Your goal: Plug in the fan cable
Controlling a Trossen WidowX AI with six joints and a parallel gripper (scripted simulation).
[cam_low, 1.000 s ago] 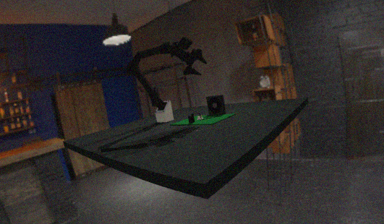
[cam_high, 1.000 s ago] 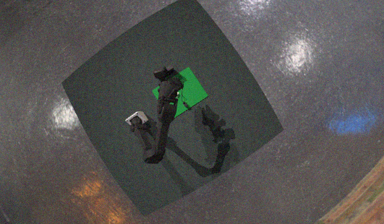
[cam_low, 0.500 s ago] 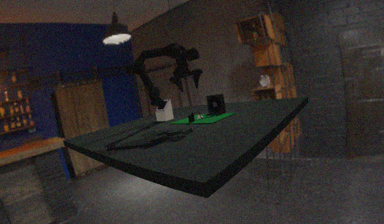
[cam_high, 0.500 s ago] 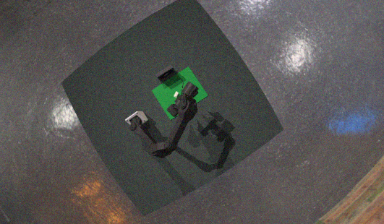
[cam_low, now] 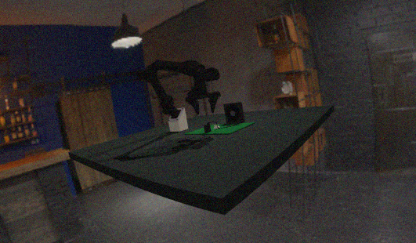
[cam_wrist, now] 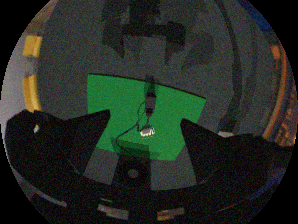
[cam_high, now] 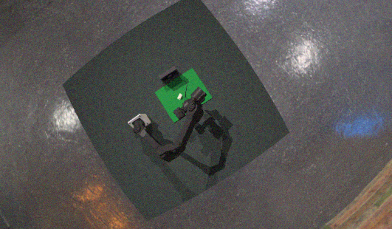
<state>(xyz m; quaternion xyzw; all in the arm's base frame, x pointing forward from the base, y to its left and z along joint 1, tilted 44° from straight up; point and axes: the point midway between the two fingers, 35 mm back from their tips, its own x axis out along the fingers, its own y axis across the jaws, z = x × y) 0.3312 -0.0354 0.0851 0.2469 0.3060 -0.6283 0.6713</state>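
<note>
Right now the dark plug is 10 mm behind my gripper tip and 80 mm below it. The rest, counted from my gripper tip: green board 90 mm to the left, 110 mm below; then black fan 10 mm behind, 240 mm to the left, 40 mm below.
</note>
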